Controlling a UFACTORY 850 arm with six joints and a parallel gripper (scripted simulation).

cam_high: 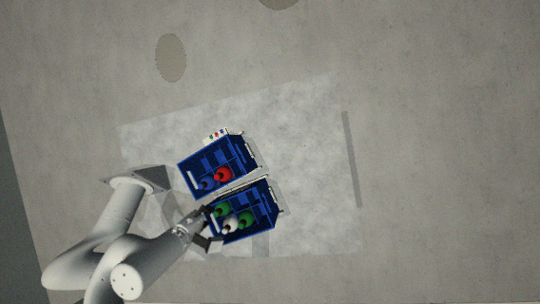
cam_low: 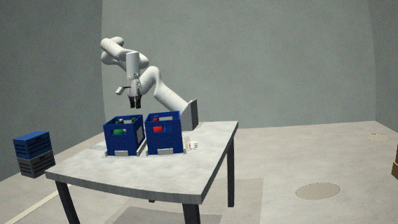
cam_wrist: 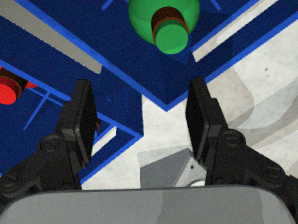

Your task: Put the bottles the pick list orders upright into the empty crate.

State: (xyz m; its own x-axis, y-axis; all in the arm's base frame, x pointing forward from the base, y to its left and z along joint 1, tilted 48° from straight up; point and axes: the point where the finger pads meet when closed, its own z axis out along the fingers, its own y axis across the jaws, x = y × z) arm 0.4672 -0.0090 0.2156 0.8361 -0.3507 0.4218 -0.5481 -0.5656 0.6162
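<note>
Now: hand 10 mm past the green-label bottle, 30 mm to the left of it and 150 mm above it. From my hand the other things lie so: red-label bottle 40 mm ahead, 130 mm to the left, 150 mm below; then white-label bottle 10 mm ahead, 110 mm to the right, 150 mm below; then blue-label bottle 50 mm behind, 110 mm to the left, 150 mm below.
</note>
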